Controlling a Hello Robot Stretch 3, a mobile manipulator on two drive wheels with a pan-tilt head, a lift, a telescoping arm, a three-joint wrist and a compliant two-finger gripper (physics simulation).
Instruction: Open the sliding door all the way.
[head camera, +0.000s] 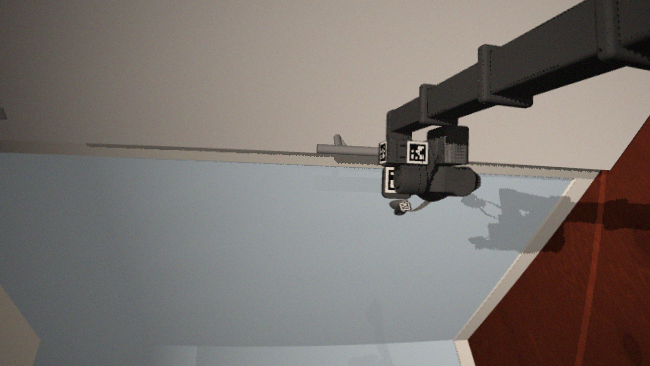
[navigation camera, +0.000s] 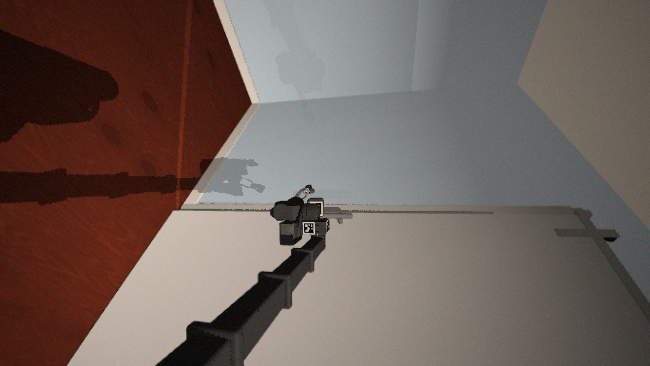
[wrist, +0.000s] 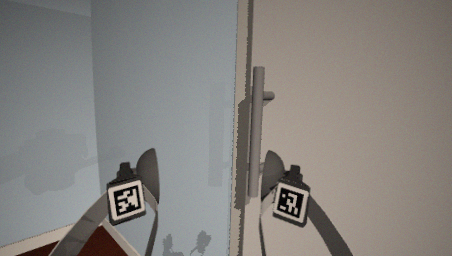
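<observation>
The sliding door is a plain beige panel. Its grey bar handle stands off near the edge beside the blue wall. In the wrist view the bar is upright, with its upper post showing. My gripper is open, its fingers wide apart. The lower end of the bar lies between them in this view, right beside the right finger, which partly covers the lower post. Touch or depth cannot be told. In the head and navigation views, the wrist hides part of the handle and one finger.
The blue wall runs beside the door's edge. A pale baseboard borders the red-brown floor. A grey cross-shaped fitting shows at the right in the navigation view. Arm shadows fall on wall and floor.
</observation>
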